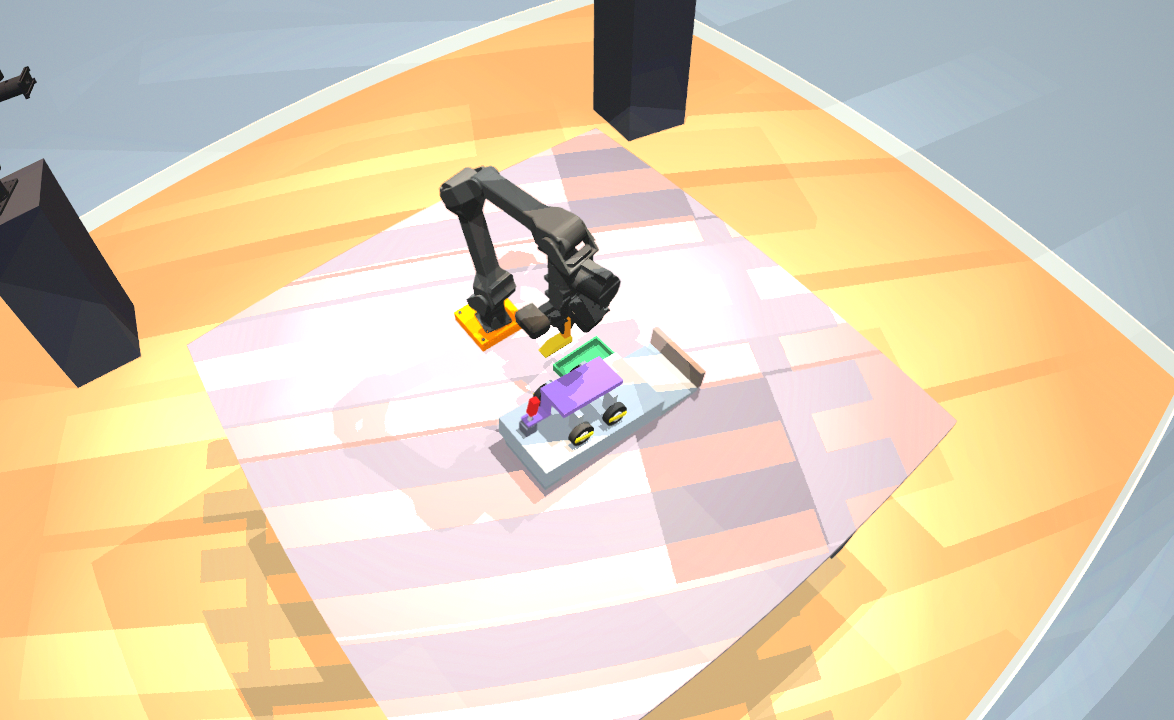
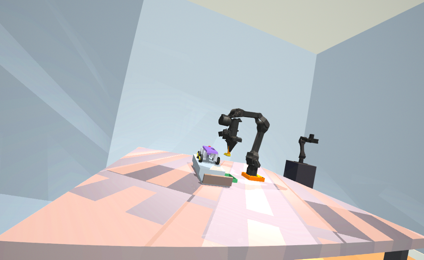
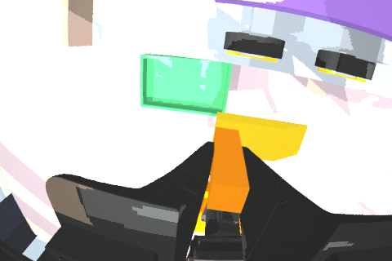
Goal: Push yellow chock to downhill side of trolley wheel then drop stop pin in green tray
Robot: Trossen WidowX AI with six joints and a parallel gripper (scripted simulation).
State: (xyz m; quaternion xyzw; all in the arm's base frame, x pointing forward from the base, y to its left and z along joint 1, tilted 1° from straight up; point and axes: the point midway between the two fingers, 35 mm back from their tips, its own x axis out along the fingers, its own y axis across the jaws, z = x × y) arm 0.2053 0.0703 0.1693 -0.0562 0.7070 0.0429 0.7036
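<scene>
Now: gripper tip 110 mm short of the stop pin, 140 mm to the left of it and 30 mm above it. The rest, counted from my gripper tip: green tray: 10 mm behind, 50 mm to the left, 170 mm below; then purple-decked trolley: 120 mm ahead, 40 mm to the right, 50 mm below; then yellow chock: 20 mm to the right, 10 mm below.
</scene>
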